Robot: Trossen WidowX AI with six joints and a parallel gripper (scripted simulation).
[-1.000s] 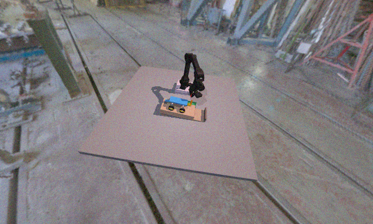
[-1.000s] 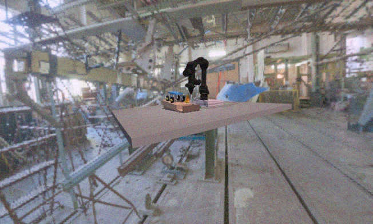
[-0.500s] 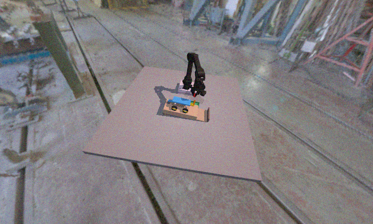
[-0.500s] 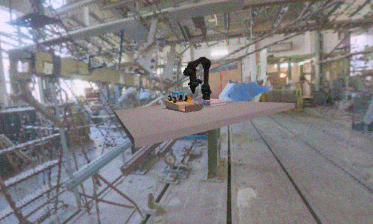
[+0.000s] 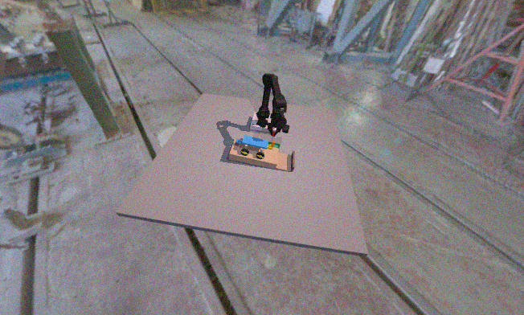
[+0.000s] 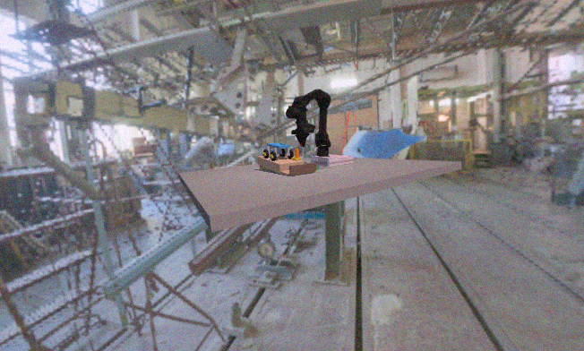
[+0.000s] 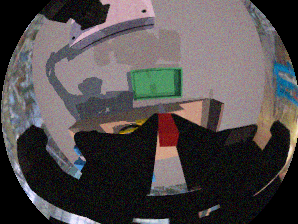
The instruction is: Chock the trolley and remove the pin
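Right now my gripper tip is 50 mm short of the yellow chock, 50 mm above it and 10 mm to the left of it. Also, from my gripper tip: red-headed stop pin (right at my gripper tip); then raised end stop (170 mm to the left, 100 mm below, 70 mm ahead); then blue trolley (130 mm ahead, 90 mm to the right, 20 mm below).
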